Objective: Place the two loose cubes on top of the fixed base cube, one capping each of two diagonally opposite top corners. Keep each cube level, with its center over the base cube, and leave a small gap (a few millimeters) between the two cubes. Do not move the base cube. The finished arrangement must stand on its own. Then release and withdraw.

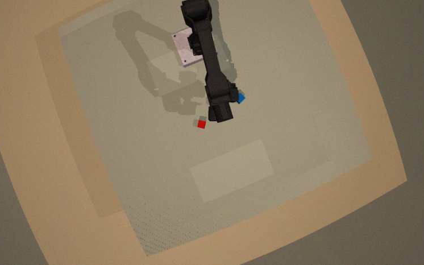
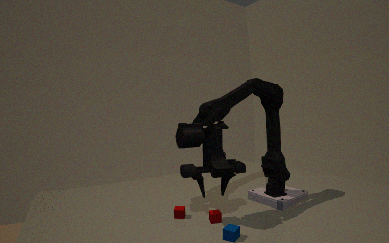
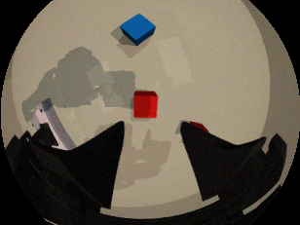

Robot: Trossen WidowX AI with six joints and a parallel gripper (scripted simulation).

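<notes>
The blue cube lies 12 cm to the left of my gripper tip and 7 cm below it. From my gripper tip the other things lie so: red cube (9 cm ahead, 8 cm to the right, 7 cm below).
</notes>
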